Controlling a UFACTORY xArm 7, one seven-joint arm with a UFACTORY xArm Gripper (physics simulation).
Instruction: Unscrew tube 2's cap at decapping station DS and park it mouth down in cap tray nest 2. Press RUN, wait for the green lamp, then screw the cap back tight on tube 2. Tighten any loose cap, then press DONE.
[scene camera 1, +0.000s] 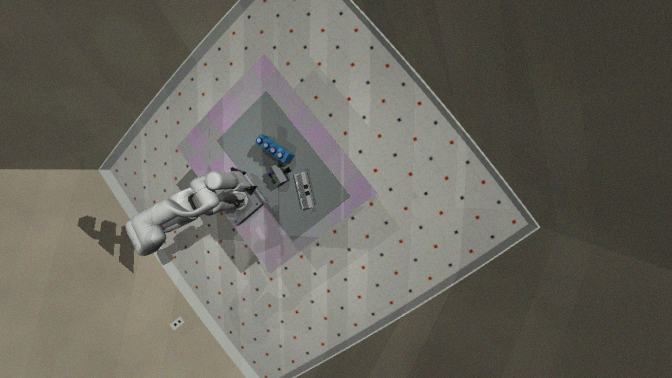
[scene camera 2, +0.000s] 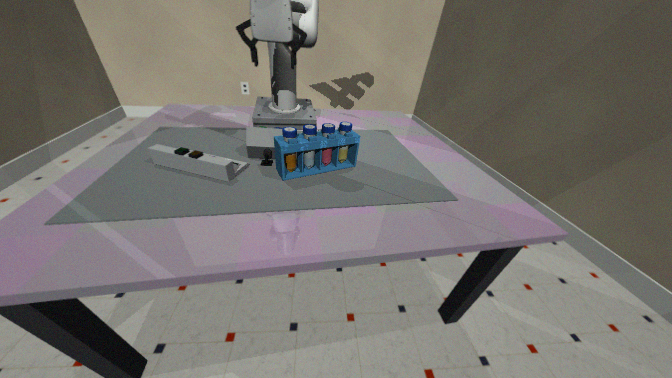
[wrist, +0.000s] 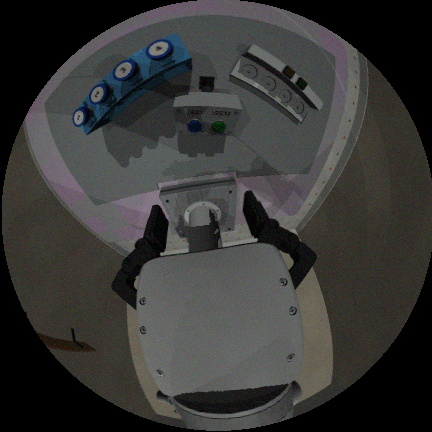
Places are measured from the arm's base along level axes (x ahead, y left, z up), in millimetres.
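Where they show: gripper, fingertip midpoint: (scene camera 1: 249, 181) (scene camera 2: 274, 66) (wrist: 202, 206); arm's base, origin of the base link: (scene camera 1: 239, 200) (scene camera 2: 284, 108) (wrist: 202, 213).
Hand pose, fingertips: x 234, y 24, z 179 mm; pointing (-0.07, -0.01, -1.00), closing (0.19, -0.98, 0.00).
Each offset is from my fingertips to the centre of the thing. "spot": to the spot under its first point. Level surfaces: height alone.
My gripper (scene camera 1: 244, 180) (scene camera 2: 274, 65) (wrist: 202, 206) is open and empty, high above the table near the robot base. A blue rack @(spot: dx +191, dy +37, dz -175 mm) (scene camera 1: 288, 159) (scene camera 2: 280, 162) (wrist: 181, 48) holds four upright tubes with blue-rimmed, white-topped caps. Tube 2's cap @(dx +133, dy +159, dz -113 mm) (wrist: 99, 94) is on its tube; whether any cap is loose cannot be told. A pale tray @(dx +175, dy -169, dz -200 mm) (scene camera 2: 197, 166) (wrist: 259, 78) shows four round nests without caps. Its green lamp @(dx +197, dy -196, dz -174 mm) (scene camera 2: 182, 150) (wrist: 302, 83) and amber lamp @(dx +208, dy -157, dz -174 mm) (scene camera 2: 195, 154) (wrist: 290, 71) look dark. A button box @(dx +71, dy -12, dz -185 mm) (scene camera 1: 279, 175) (scene camera 2: 260, 142) (wrist: 207, 102) carries a blue RUN button @(dx +48, dy +10, dz -163 mm) (wrist: 195, 126) and a green DONE button @(dx +50, dy -35, dz -163 mm) (wrist: 219, 126).
A small black fixture @(spot: dx +138, dy -9, dz -201 mm) (scene camera 1: 286, 170) (scene camera 2: 267, 157) (wrist: 206, 82) stands beside the button box, between rack and tray; no DS label is readable. All stand on a grey mat @(dz -227 mm) (scene camera 2: 150, 200) on the pinkish table @(dz -230 mm) (scene camera 2: 400, 235). The robot base plate (scene camera 2: 260, 116) (wrist: 229, 200) is at the mat's edge.
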